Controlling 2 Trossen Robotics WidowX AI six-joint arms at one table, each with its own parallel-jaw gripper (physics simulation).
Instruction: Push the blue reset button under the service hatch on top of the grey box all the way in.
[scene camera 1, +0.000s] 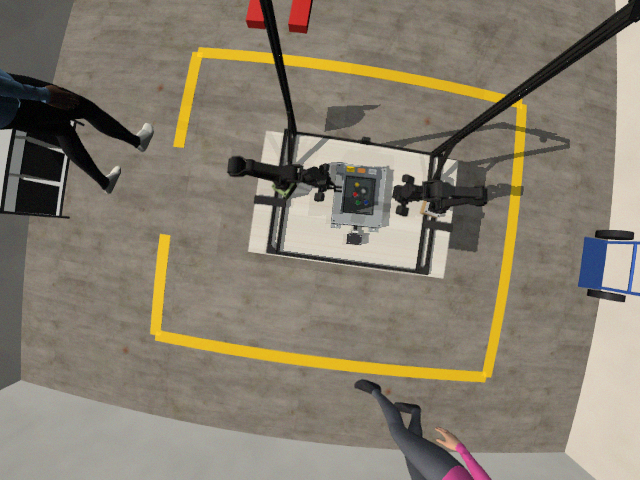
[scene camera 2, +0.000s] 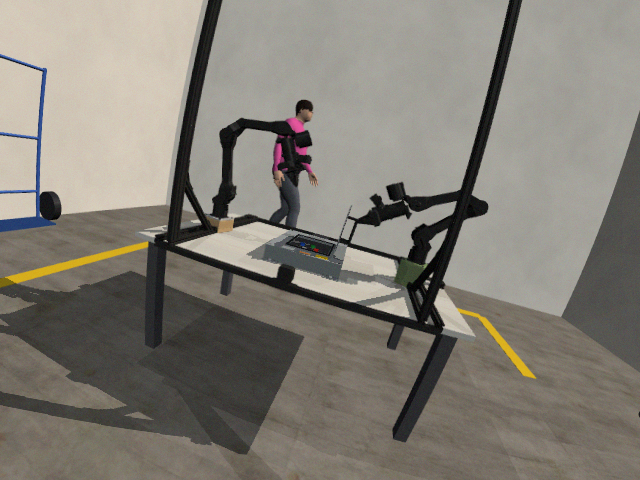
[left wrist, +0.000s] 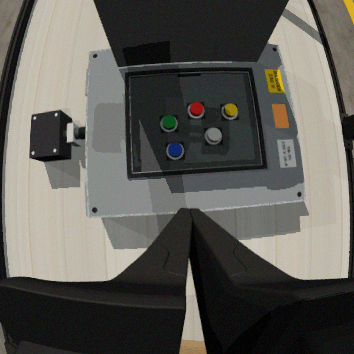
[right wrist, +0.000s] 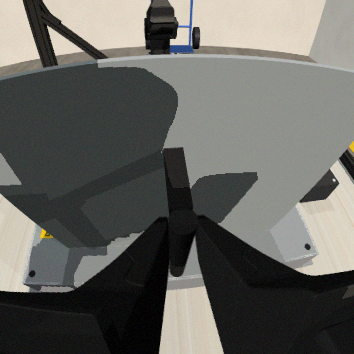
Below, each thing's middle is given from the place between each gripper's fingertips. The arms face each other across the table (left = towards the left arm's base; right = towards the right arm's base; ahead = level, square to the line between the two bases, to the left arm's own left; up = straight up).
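Scene:
From my right hand, the service hatch (right wrist: 103, 147) is 5 cm below and 3 cm to the left. Going by its middle, the hatch is nearer to my right hand than to my left gripper.
As for my left gripper, it's 250 mm to the left of the hatch, 130 mm above it and 30 mm past it.

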